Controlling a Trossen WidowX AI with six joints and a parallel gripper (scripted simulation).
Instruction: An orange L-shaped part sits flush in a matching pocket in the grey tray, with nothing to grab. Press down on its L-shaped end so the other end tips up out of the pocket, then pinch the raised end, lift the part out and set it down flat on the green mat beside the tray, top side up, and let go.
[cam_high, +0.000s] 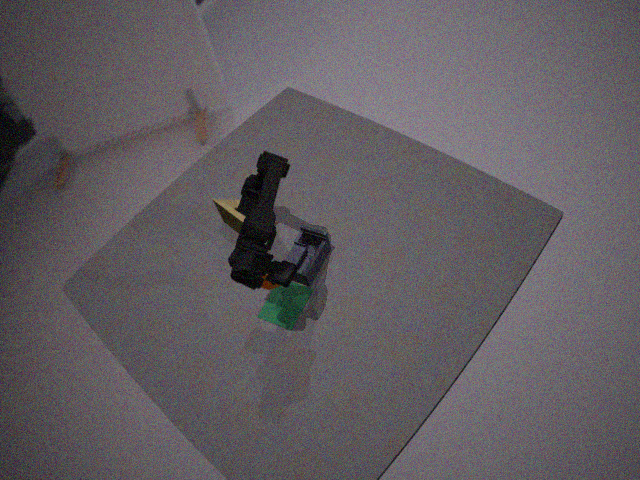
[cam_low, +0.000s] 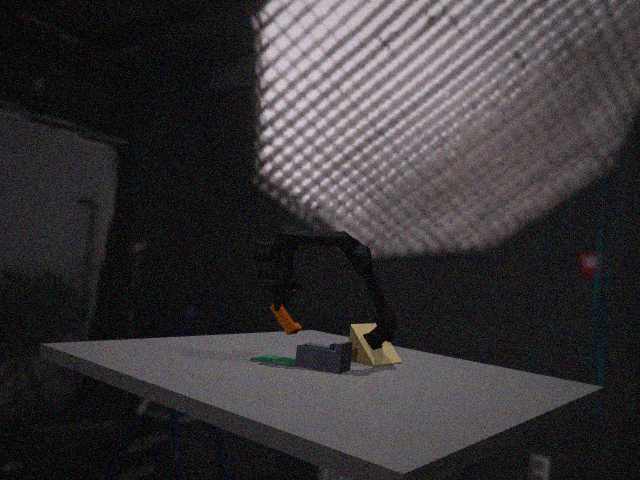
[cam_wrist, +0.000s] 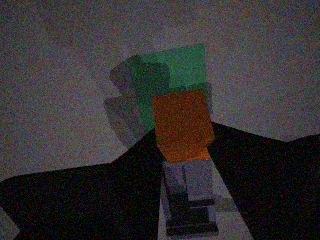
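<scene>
Right now the green mat is 17 cm below my gripper tip and 2 cm to the left of it. The rest, counted from my gripper tip: orange L-shaped part 3 cm to the left, 3 cm below, 2 cm behind.
</scene>
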